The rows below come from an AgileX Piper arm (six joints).
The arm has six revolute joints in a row. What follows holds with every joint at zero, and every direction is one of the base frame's. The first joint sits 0.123 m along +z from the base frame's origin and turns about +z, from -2.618 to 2.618 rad. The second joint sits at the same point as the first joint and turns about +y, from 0 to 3.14 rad. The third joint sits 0.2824 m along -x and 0.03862 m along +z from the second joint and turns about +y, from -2.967 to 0 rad. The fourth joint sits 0.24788 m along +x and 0.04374 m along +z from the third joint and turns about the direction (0.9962, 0, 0.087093), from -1.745 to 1.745 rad. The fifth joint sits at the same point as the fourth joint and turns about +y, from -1.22 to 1.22 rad. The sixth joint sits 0.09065 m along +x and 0.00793 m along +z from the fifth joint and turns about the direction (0.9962, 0, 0.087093), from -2.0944 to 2.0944 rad. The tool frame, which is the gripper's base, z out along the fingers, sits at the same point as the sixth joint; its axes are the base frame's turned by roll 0, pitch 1.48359 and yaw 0 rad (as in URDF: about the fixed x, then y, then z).
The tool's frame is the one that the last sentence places.
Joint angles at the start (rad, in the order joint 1, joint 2, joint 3, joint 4, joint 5, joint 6): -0.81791, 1.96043, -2.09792, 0.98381, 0.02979, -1.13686
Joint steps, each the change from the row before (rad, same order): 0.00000, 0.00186, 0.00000, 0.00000, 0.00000, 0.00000; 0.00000, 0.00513, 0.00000, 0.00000, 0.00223, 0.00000; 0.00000, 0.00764, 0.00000, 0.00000, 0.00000, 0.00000; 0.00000, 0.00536, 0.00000, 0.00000, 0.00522, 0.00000; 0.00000, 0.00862, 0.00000, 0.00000, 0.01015, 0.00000; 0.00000, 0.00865, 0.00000, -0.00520, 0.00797, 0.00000; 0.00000, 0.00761, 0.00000, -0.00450, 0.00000, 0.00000; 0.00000, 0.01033, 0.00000, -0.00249, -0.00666, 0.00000; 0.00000, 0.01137, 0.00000, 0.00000, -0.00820, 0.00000; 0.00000, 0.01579, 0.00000, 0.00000, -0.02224, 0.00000; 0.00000, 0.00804, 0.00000, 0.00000, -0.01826, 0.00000
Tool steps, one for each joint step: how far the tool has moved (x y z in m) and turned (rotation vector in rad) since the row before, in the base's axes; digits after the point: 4 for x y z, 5 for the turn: 0.0004, -0.0005, -0.0009, 0.00136, 0.00127, 0.00000; 0.0013, -0.0012, -0.0025, 0.00437, 0.00465, 0.00181; 0.0018, -0.0019, -0.0036, 0.00558, 0.00522, 0.00000; 0.0015, -0.0011, -0.0028, 0.00541, 0.00629, 0.00425; 0.0026, -0.0016, -0.0046, 0.00924, 0.01097, 0.00828; 0.0024, -0.0017, -0.0046, 0.00519, 0.01359, 0.00551; 0.0017, -0.0018, -0.0037, 0.00253, 0.00843, -0.00082; 0.0019, -0.0027, -0.0047, 0.00378, 0.00559, -0.00585; 0.0020, -0.0030, -0.0052, 0.00568, 0.00381, -0.00668; 0.0020, -0.0046, -0.0067, 0.00425, 0.00021, -0.01816; 0.0006, -0.0026, -0.0031, -0.00023, -0.00306, -0.01494
